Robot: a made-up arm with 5 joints. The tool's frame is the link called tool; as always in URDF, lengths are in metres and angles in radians. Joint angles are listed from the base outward.
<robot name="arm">
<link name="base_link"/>
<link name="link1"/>
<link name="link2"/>
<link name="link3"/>
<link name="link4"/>
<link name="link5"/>
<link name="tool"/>
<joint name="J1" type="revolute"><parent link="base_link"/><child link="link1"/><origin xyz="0.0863 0 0.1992" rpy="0 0 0"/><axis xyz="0 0 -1"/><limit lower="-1.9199" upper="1.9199"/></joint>
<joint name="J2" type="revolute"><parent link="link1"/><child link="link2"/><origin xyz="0.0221 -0.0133 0.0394" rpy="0 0 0"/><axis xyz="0 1 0"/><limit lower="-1.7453" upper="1.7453"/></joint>
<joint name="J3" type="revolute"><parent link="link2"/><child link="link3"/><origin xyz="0.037 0 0.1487" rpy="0 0 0"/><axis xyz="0 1 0"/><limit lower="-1.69" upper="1.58"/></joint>
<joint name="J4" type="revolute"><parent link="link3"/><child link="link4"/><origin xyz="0.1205 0 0.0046" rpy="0 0 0"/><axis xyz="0 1 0"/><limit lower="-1.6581" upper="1.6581"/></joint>
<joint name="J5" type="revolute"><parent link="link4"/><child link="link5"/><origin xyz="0.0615 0.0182 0" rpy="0 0 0"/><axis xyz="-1 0 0"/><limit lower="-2.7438" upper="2.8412"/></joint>
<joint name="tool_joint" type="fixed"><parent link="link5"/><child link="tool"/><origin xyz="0 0 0" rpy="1.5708 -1.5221 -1.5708"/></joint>
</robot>
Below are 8 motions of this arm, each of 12 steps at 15 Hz.
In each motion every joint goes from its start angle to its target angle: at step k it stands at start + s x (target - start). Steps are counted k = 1, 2, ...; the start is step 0. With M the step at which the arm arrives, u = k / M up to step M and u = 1 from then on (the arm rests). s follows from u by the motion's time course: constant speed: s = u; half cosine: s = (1 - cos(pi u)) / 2; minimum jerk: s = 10 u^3 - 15 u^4 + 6 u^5.
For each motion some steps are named. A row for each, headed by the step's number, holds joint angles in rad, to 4 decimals.
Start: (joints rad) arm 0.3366 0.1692 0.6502 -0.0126 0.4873
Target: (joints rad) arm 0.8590 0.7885 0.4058 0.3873 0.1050
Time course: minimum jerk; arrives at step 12
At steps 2, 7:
2: 0.3551 0.1912 0.6415 0.0016 0.4737
7: 0.6779 0.5738 0.4905 0.2487 0.2375

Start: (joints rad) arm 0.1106 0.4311 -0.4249 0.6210 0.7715
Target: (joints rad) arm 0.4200 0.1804 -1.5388 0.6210 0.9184
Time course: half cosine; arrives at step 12
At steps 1, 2, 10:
1: 0.1159 0.4268 -0.4439 0.6210 0.7740
2: 0.1313 0.4143 -0.4995 0.6210 0.7813
10: 0.3993 0.1972 -1.4642 0.6210 0.9086

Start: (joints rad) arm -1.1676 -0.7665 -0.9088 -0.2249 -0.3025
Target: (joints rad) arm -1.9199 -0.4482 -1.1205 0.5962 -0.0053
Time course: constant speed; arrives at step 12
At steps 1, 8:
1: -1.2303 -0.7400 -0.9264 -0.1565 -0.2777
8: -1.6691 -0.5543 -1.0499 0.3225 -0.1044

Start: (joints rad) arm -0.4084 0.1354 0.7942 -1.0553 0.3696
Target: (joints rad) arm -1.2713 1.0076 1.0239 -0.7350 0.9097
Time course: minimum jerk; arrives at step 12
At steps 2, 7, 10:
2: -0.4390 0.1664 0.8024 -1.0439 0.3888
7: -0.9722 0.7053 0.9443 -0.8460 0.7225
10: -1.2407 0.9766 1.0157 -0.7464 0.8905

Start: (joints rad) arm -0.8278 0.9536 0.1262 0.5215 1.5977
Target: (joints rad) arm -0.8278 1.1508 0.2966 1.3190 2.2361
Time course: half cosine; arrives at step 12
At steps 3, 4, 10, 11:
3: -0.8278 0.9825 0.1512 0.6383 1.6912
4: -0.8278 1.0029 0.1688 0.7209 1.7573
10: -0.8278 1.1376 0.2852 1.2656 2.1933
11: -0.8278 1.1474 0.2937 1.3054 2.2252

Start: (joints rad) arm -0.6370 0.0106 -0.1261 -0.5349 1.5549
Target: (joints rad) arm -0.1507 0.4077 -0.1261 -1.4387 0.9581
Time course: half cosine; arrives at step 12
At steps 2, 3, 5, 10, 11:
2: -0.6044 0.0372 -0.1261 -0.5954 1.5149
3: -0.5658 0.0688 -0.1261 -0.6673 1.4675
5: -0.4568 0.1578 -0.1261 -0.8698 1.3337
10: -0.1833 0.3811 -0.1261 -1.3782 0.9981
11: -0.1590 0.4009 -0.1261 -1.4233 0.9683

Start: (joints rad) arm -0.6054 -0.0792 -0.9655 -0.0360 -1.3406
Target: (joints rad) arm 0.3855 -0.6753 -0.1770 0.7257 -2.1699
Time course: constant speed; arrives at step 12
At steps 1, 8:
1: -0.5228 -0.1289 -0.8998 0.0275 -1.4097
8: 0.0552 -0.4766 -0.4398 0.4718 -1.8935

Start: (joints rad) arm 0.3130 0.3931 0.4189 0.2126 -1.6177
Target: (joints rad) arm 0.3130 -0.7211 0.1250 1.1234 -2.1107
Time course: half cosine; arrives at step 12
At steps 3, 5, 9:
3: 0.3130 0.2299 0.3759 0.3460 -1.6899
5: 0.3130 -0.0198 0.3100 0.5501 -1.8004
9: 0.3130 -0.5579 0.1680 0.9900 -2.0385

